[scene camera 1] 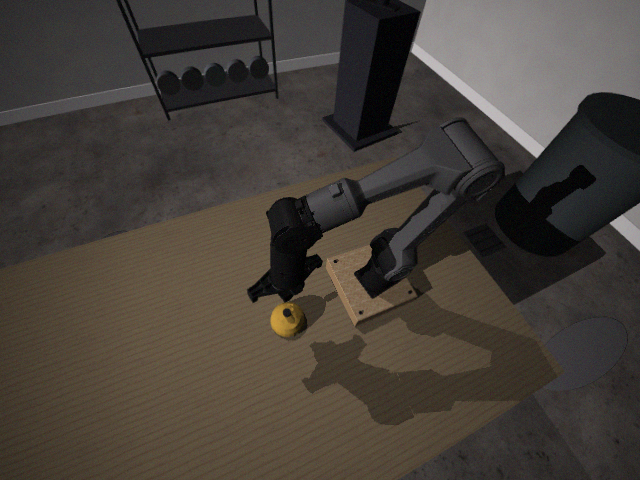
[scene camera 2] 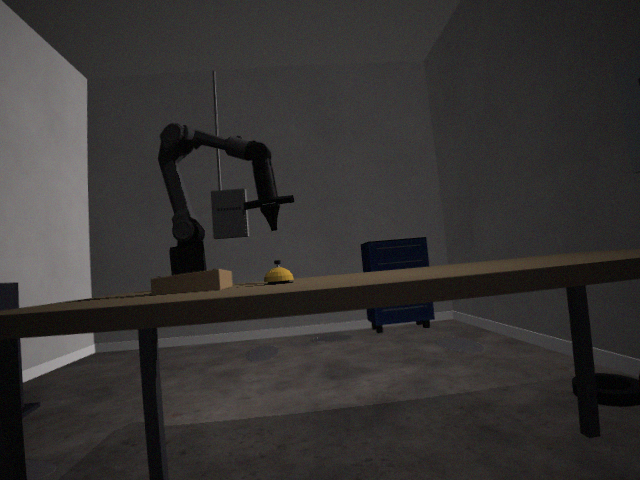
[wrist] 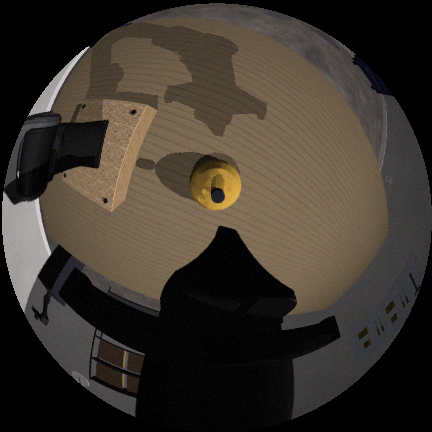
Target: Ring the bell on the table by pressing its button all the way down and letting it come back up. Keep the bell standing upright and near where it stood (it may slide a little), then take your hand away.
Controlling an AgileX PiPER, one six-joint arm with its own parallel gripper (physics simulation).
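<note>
The yellow dome bell [scene camera 1: 280, 324] [scene camera 2: 279, 275] [wrist: 202, 186] stands upright on the wooden table [scene camera 1: 155, 361] [scene camera 2: 413, 284] [wrist: 300, 200]. Its black button [scene camera 1: 286, 312] [scene camera 2: 277, 261] [wrist: 217, 195] is up on top of the dome. My gripper [scene camera 1: 285, 298] [scene camera 2: 273, 228] [wrist: 223, 237] is shut and empty, pointing down. It hangs above the bell with a clear gap between its tips and the button in scene camera 2. In the wrist view the tips show just below the button and do not cover it.
The arm stands on a light wooden base block [scene camera 1: 346, 279] [scene camera 2: 191, 282] [wrist: 112, 145], beside the bell. The arm's shadow falls on the table near the bell. A dark bin [scene camera 1: 578, 170], a dark pedestal [scene camera 1: 356, 77] and a blue cabinet [scene camera 2: 395, 254] stand away from the table.
</note>
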